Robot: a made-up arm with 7 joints.
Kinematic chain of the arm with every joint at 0, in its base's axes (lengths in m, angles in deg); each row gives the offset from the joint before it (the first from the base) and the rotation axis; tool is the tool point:
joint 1: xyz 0 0 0.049 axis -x
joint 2: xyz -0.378 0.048 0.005 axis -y
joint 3: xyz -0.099 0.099 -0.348 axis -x
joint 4: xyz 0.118 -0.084 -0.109 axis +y
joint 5: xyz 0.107 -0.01 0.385 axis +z
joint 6: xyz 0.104 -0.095 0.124 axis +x
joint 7: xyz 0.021 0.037 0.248 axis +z
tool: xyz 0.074 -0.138 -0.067
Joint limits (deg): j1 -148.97..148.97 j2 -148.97..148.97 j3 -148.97..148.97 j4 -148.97..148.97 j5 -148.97..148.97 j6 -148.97..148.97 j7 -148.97..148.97
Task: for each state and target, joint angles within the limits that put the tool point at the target. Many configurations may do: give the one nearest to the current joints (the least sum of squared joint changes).
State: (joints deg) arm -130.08 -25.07 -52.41 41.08 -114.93 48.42 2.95
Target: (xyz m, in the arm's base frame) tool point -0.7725 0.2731 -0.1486
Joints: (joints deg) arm -125.17 -40.61 -66.86 0.32 -111.85 54.44 4.97
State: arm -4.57 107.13 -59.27 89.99 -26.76 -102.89 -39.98
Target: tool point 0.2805 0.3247 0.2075
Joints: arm 13.46 58.60 -56.93 74.32 -21.33 -126.31 -57.57
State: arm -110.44 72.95 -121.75 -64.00 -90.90 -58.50 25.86
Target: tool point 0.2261 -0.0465 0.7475
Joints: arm -148.44 89.13 -142.08 -84.03 -105.96 -71.40 34.83
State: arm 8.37 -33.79 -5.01 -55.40 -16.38 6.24 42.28
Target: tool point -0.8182 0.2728 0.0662
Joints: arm 37.00 4.05 20.25 -64.13 0.92 -10.68 54.50
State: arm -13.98 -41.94 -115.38 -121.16 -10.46 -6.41 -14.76
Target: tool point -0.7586 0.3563 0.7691
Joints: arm -25.42 -56.43 -148.97 -139.66 -7.69 -19.41 -21.79
